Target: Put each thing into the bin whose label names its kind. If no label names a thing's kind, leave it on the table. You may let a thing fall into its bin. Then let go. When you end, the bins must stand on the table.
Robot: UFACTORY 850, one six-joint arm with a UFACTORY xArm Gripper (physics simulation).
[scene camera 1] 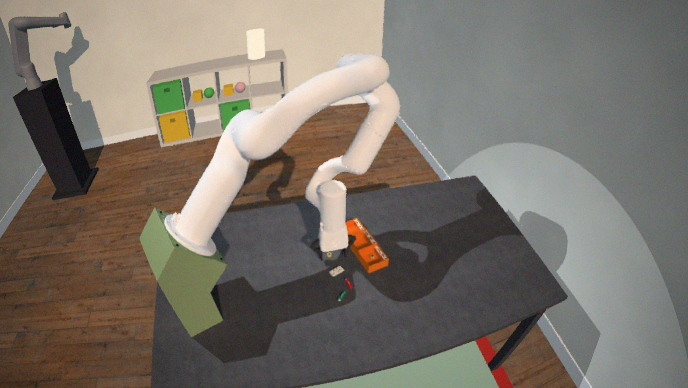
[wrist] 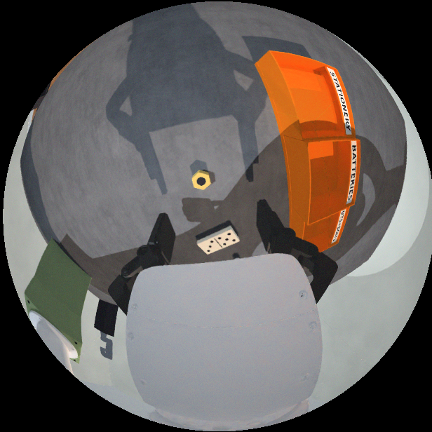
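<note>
My gripper (scene camera 1: 331,252) (wrist: 212,217) is open and empty above the table, close to a yellow hex nut (scene camera 1: 329,254) (wrist: 201,180), which lies flat on the table. A cream domino (scene camera 1: 336,271) (wrist: 218,239) lies near the nut. A red cylinder (scene camera 1: 348,283) and a green cylinder (scene camera 1: 342,296) lie beyond the domino in the scene view. The joined orange bins (scene camera 1: 378,266) (wrist: 296,180) stand on the table, labelled STATIONERY, BATTERIES and, partly hidden in the wrist view, NUTS+BOLTS. A small nut (scene camera 1: 372,255) sits in the end bin in the scene view.
The dark table (scene camera 1: 425,320) (wrist: 85,165) carries the green arm base (scene camera 1: 190,285) (wrist: 57,287) at its left in the scene view. The orange bins stand close beside my gripper's right finger. A shelf unit (scene camera 1: 217,62) stands behind, against the wall.
</note>
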